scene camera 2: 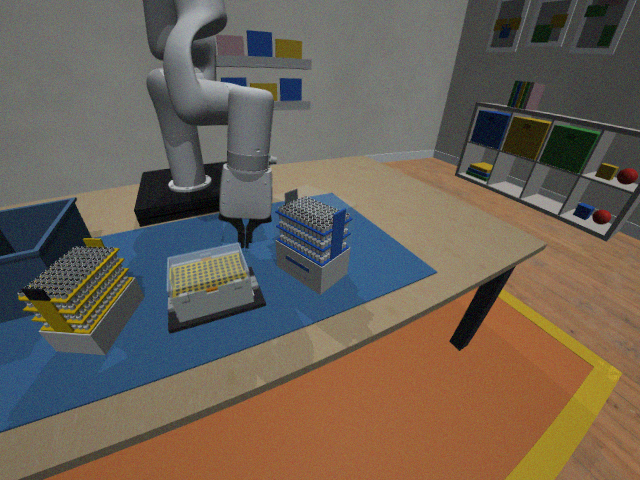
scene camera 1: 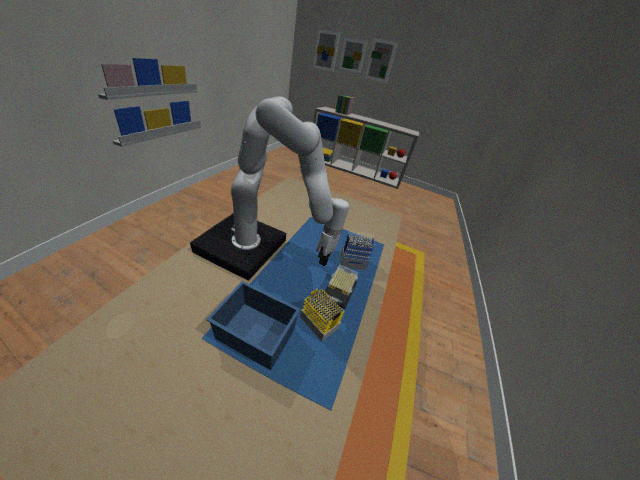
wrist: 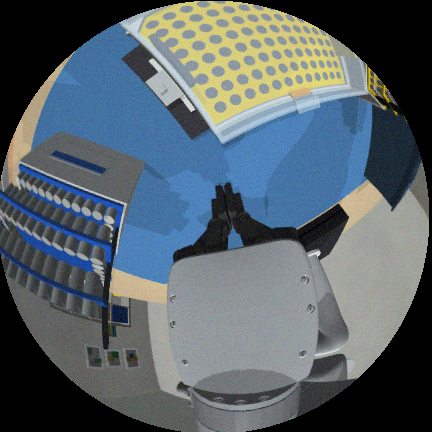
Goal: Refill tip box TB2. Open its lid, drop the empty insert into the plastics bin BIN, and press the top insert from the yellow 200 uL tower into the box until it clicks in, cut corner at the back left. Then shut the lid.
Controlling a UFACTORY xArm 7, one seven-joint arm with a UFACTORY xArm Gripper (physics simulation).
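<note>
Tip box TB2 stands on a dark base plate. Its clear lid looks down over a yellow insert, whose holes look empty. The yellow tower holds several stacked inserts filled with tips, left of the box in scene camera 2. The bin BIN is a dark blue open tub. My gripper is shut and empty, pointing down behind the box's right rear corner in scene camera 2, apart from the box.
A blue tower of stacked tip inserts stands close to the right of the gripper in scene camera 2. A blue mat lies under the objects. The arm's black base is behind.
</note>
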